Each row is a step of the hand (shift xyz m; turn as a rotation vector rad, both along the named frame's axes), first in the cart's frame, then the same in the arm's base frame.
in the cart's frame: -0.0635 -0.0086 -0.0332 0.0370 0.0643 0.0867
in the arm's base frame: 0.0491 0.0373 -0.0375 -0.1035 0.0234 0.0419
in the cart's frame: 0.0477 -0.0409 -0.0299 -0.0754 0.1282 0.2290
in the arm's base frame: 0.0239 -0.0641 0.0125 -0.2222 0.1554 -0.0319
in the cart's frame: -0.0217 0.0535 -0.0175 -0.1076 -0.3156 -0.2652
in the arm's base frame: 0.0122 0.0521 0.0278 0.3371 -0.1592 -0.2062
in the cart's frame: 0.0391 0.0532 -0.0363 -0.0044 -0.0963 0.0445
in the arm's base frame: 0.0149 0.0078 0.0735 -0.0235 -0.0623 -0.0827
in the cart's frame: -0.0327 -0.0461 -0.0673 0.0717 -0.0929 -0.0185
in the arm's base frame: 0.0807 -0.0127 -0.0325 0.0166 -0.1171 -0.0109
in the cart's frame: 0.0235 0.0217 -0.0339 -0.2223 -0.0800 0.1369
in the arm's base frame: 0.0223 -0.0032 0.0408 -0.0595 0.1085 -0.2434
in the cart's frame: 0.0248 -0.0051 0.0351 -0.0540 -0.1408 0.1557
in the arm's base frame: -0.0386 -0.0194 0.0020 -0.1085 -0.0526 -0.1801
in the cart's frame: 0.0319 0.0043 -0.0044 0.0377 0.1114 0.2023
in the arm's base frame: -0.0046 -0.0198 0.0253 -0.2222 0.0620 0.0392
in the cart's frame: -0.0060 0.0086 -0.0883 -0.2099 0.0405 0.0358
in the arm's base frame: 0.0838 0.0057 0.0291 0.0113 0.1792 -0.1214
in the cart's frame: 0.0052 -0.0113 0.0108 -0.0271 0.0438 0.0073
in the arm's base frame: -0.0095 -0.0111 -0.0077 -0.0082 0.0504 0.0100
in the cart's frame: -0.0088 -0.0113 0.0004 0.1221 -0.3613 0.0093
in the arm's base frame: 0.0039 -0.0017 -0.0137 0.0270 -0.3401 -0.1707
